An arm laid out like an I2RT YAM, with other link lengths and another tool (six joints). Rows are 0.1 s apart.
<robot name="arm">
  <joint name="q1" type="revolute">
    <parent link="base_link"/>
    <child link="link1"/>
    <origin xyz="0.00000 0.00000 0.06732" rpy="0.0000 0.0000 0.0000"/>
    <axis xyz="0 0 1"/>
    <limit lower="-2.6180" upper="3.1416"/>
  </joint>
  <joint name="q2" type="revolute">
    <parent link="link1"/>
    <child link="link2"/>
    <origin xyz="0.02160 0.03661 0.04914" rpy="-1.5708 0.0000 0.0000"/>
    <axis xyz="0 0 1"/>
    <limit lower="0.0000" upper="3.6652"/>
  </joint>
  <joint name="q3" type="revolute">
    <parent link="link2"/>
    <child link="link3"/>
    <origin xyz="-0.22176 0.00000 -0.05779" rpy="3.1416 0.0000 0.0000"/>
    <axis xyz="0 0 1"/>
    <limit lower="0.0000" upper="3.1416"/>
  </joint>
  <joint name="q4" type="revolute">
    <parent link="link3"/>
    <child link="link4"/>
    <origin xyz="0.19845 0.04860 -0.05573" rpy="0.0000 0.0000 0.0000"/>
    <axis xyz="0 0 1"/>
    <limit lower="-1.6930" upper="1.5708"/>
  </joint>
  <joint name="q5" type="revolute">
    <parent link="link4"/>
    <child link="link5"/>
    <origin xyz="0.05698 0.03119 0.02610" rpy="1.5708 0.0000 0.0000"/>
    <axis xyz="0 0 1"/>
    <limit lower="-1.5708" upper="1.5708"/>
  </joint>
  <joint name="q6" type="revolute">
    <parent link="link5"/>
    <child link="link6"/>
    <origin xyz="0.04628 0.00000 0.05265" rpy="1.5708 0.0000 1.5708"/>
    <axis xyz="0 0 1"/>
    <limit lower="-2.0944" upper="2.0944"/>
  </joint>
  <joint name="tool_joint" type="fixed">
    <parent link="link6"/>
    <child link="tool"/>
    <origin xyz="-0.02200 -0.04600 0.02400" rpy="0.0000 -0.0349 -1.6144"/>
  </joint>
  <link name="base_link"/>
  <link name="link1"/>
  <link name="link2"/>
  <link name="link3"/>
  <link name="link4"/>
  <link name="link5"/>
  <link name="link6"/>
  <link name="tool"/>
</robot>
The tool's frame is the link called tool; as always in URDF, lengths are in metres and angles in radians.
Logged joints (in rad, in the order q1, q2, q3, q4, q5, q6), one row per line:
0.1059 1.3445 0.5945 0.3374 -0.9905 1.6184
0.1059 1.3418 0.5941 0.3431 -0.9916 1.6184
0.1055 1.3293 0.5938 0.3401 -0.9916 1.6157
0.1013 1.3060 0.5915 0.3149 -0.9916 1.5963
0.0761 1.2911 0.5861 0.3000 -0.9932 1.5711
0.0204 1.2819 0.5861 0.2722 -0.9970 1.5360
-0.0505 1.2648 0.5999 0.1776 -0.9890 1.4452
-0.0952 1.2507 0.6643 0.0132 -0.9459 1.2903
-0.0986 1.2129 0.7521 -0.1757 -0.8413 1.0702
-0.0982 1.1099 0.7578 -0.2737 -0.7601 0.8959
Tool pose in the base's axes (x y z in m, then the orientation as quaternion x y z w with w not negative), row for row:
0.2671 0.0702 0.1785 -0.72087 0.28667 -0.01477 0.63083
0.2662 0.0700 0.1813 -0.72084 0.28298 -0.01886 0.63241
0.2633 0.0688 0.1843 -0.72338 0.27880 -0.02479 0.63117
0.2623 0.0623 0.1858 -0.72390 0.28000 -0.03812 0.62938
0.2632 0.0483 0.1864 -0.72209 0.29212 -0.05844 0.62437
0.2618 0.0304 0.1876 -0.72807 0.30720 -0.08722 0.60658
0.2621 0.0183 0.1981 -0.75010 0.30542 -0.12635 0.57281
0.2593 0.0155 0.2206 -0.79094 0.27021 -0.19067 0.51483
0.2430 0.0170 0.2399 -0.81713 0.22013 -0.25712 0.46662
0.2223 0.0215 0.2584 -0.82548 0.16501 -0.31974 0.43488
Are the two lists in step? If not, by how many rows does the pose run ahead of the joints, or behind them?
The pose runs 1 row ahead of the joints: the pose in row i belongs to the joints in row i + 1.
